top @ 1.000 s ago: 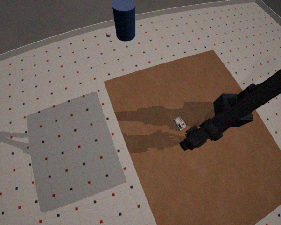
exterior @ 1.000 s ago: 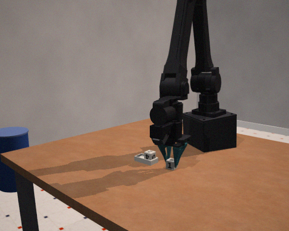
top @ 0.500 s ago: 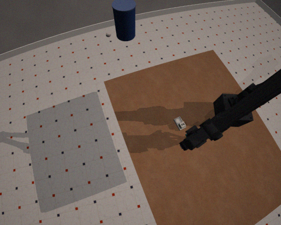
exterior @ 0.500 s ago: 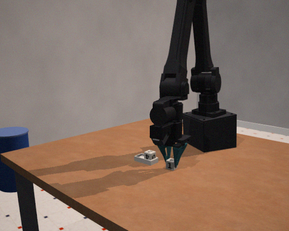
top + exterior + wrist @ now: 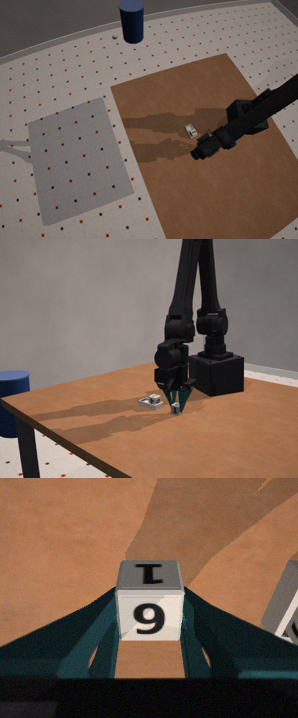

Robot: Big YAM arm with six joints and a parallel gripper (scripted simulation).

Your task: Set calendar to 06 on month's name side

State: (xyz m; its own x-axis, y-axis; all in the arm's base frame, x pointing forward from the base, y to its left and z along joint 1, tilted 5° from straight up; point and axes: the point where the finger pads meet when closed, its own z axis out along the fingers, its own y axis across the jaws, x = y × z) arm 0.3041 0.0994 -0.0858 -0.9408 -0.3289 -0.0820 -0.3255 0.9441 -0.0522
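Right now my hand is 1 cm above the white digit cube. The rest, counted from my hand: white tray (2 cm ahead, 10 cm to the right, 1 cm below).
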